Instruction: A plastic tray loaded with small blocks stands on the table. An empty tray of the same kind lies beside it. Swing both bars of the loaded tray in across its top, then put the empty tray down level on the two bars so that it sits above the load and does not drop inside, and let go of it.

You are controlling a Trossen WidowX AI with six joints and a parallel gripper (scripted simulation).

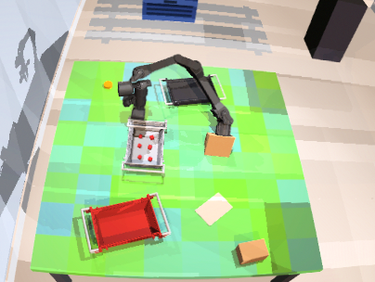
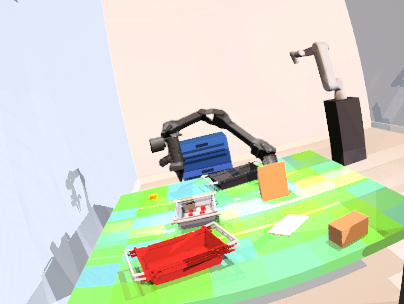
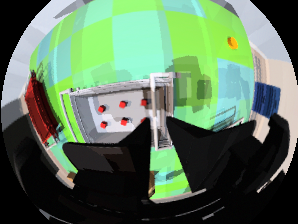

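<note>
Right now the dark tray is 30 cm to the right of my gripper tip, 28 cm behind it and 11 cm below it. Round my gripper tip: white sheet 41 cm to the left, 36 cm behind, 15 cm below; tan box 64 cm to the left, 51 cm behind, 12 cm below; small orange disc 35 cm to the right, 20 cm ahead, 15 cm below.
</note>
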